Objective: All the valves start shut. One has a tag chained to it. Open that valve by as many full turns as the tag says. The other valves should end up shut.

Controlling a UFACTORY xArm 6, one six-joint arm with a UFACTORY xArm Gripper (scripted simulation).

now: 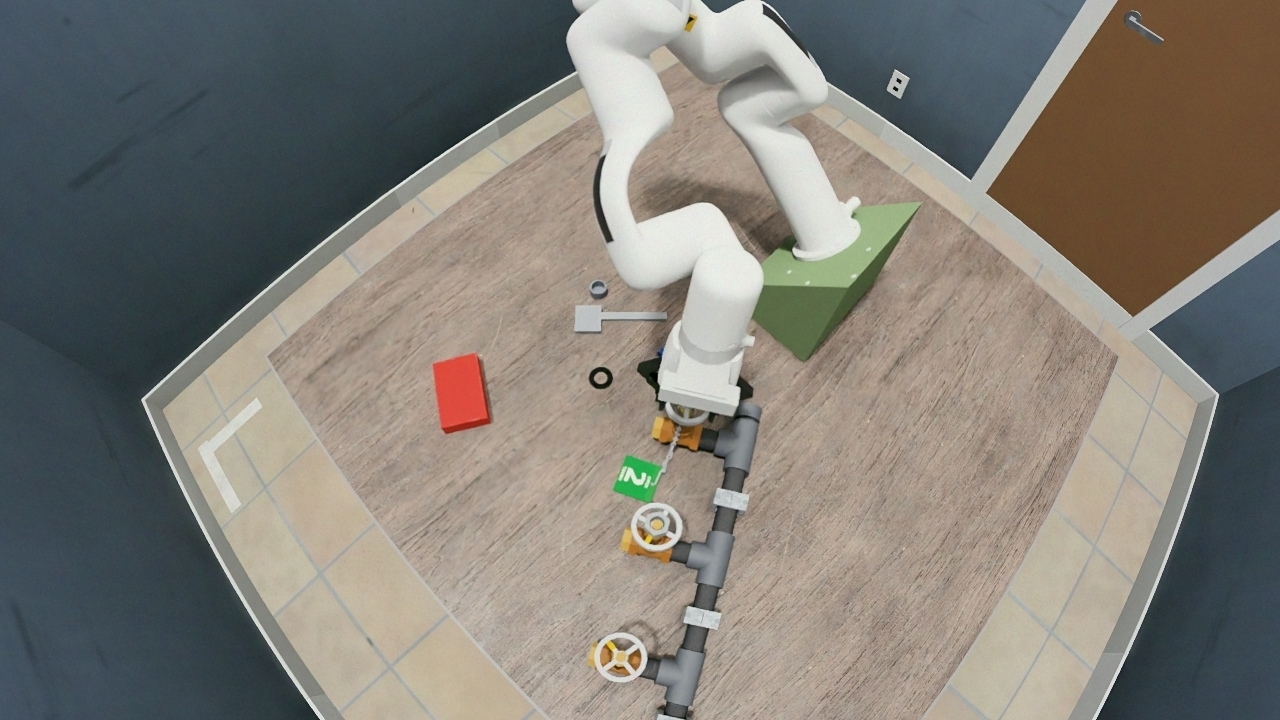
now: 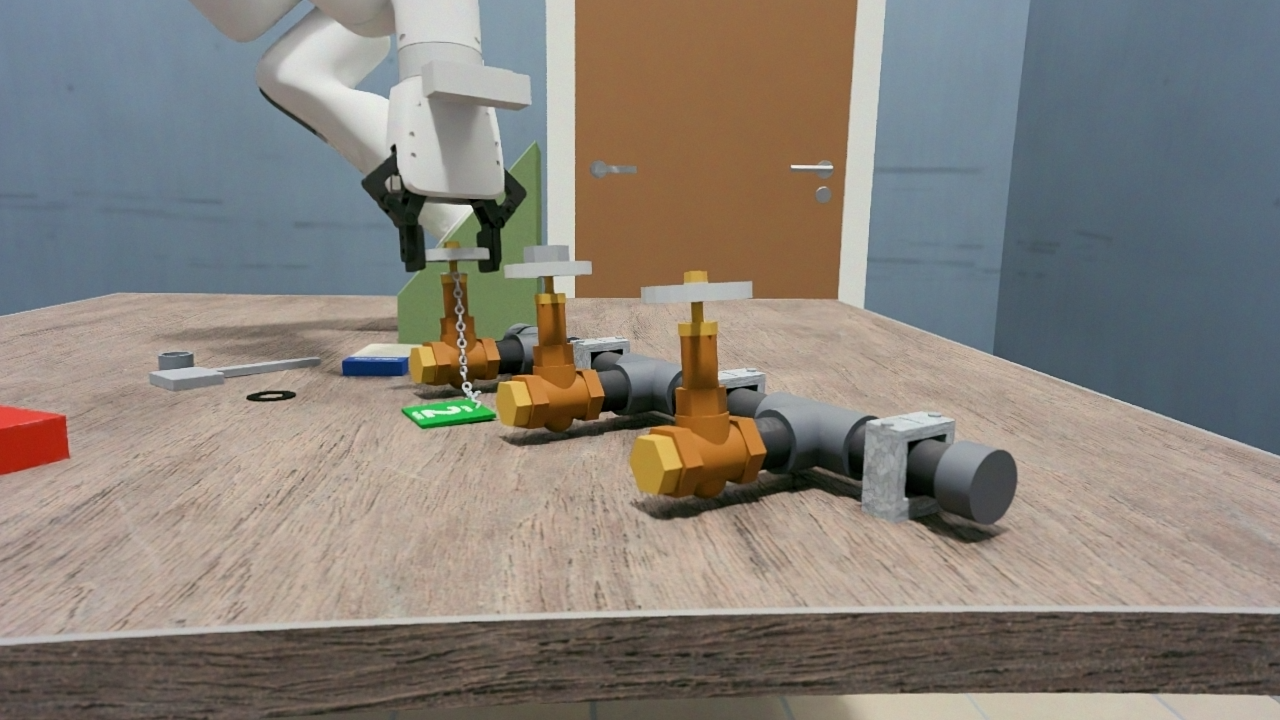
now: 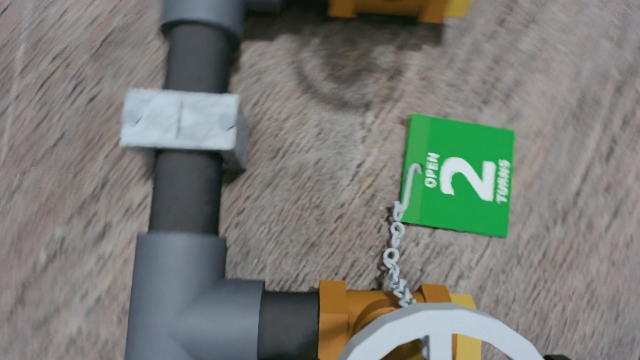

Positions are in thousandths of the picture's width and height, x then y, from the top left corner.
Scene:
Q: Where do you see a grey tool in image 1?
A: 460,444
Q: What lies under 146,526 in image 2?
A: A grey tool.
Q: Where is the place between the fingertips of my gripper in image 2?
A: At 354,377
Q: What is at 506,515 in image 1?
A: My gripper.

